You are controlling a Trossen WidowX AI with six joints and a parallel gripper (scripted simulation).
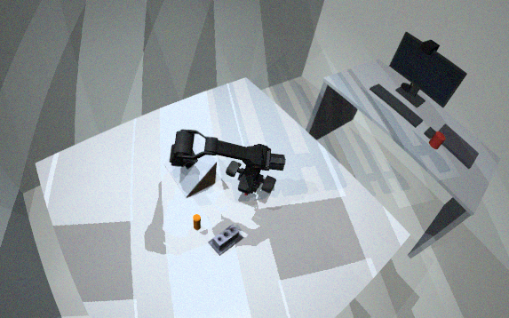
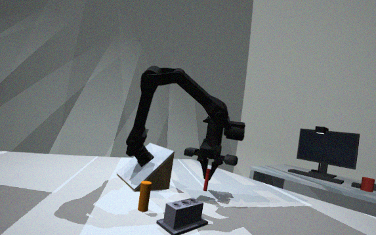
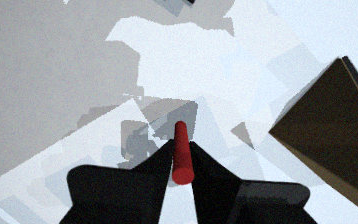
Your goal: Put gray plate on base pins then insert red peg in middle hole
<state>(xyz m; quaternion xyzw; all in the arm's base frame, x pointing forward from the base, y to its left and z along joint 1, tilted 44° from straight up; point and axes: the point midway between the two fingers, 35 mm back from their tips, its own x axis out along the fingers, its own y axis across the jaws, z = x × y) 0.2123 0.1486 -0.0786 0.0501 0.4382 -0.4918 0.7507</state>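
Now: the gray plate 170 mm to the right of my gripper tip, 140 mm ahead of it and 30 mm below it. Round my gripper tip: orange cylinder: 240 mm to the right, 40 mm ahead, 30 mm below; then red peg: right at my gripper tip.
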